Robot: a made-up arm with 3 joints. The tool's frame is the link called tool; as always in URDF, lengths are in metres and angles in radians. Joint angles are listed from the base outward. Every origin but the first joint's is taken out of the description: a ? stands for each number. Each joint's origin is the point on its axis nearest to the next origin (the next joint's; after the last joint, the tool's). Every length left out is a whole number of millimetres.
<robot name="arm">
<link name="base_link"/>
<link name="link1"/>
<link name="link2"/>
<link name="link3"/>
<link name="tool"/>
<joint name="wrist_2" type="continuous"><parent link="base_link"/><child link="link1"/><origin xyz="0 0 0.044"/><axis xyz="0 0 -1"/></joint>
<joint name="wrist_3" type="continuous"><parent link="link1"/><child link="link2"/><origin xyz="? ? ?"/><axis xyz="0 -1 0"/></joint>
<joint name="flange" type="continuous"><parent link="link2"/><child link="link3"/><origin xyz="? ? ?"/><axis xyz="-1 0 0"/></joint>
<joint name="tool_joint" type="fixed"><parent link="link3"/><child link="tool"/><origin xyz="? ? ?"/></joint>
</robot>
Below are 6 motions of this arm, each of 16 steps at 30 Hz.
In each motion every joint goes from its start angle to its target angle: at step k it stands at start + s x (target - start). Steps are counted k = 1, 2, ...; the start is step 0. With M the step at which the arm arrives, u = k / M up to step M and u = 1 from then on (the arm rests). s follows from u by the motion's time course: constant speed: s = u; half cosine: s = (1 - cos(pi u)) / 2; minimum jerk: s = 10 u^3 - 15 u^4 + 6 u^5.
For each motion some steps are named. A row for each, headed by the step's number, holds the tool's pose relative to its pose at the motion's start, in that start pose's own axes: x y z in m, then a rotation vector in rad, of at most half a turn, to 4 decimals.
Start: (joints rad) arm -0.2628 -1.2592 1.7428
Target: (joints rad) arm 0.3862 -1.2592 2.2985
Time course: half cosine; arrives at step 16
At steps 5, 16:
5: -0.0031 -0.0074 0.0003 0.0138 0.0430 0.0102
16: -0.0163 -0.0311 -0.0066 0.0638 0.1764 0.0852

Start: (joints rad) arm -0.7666 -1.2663 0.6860
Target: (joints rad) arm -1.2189 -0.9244 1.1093
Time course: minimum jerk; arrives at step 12
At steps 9, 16:
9: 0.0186 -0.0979 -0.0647 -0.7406 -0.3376 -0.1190
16: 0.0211 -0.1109 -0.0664 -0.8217 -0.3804 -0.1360

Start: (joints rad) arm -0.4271 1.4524 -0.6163
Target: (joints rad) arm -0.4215 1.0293 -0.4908
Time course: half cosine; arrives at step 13
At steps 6, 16:
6: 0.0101 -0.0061 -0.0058 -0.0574 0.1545 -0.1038
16: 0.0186 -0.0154 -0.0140 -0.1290 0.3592 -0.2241

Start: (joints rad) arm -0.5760 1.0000 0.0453
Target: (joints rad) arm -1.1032 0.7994 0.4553
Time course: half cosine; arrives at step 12
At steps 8, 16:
8: -0.0314 -0.0747 0.0105 0.0105 0.0980 0.2618
16: -0.0370 -0.1014 0.0082 0.0085 0.1077 0.3640

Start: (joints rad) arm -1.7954 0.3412 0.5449
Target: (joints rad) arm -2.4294 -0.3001 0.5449
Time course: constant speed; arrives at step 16
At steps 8, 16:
8: -0.0424 -0.0385 -0.0065 0.0573 0.1096 0.4326
16: -0.0668 -0.0917 -0.0218 0.0132 0.1956 0.8723

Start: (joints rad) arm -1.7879 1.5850 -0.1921
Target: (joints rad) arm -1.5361 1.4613 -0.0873
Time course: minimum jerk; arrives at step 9
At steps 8, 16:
8: -0.0020 -0.0068 -0.0588 -0.3522 0.1191 -0.0287
16: -0.0020 -0.0070 -0.0594 -0.3563 0.1205 -0.0291

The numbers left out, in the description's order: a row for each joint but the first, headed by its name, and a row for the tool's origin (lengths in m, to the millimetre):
wrist_3: -0.093 0.066 0
flange: -0.009 0 0.094
tool: 0 0.107 -0.115

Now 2 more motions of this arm.
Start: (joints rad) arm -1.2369 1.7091 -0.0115
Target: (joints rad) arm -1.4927 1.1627 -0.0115
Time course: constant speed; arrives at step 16
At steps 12, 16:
12: -0.0027 -0.0173 0.0370 0.1928 0.4087 0.0082
16: -0.0032 -0.0250 0.0490 0.2566 0.5438 0.0286

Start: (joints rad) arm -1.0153 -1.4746 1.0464
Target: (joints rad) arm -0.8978 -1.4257 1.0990
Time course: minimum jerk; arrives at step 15
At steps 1, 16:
1: 0.0000 0.0000 0.0000 0.0002 0.0000 -0.0001
16: 0.0029 0.0006 0.0104 0.0641 -0.0109 -0.0496

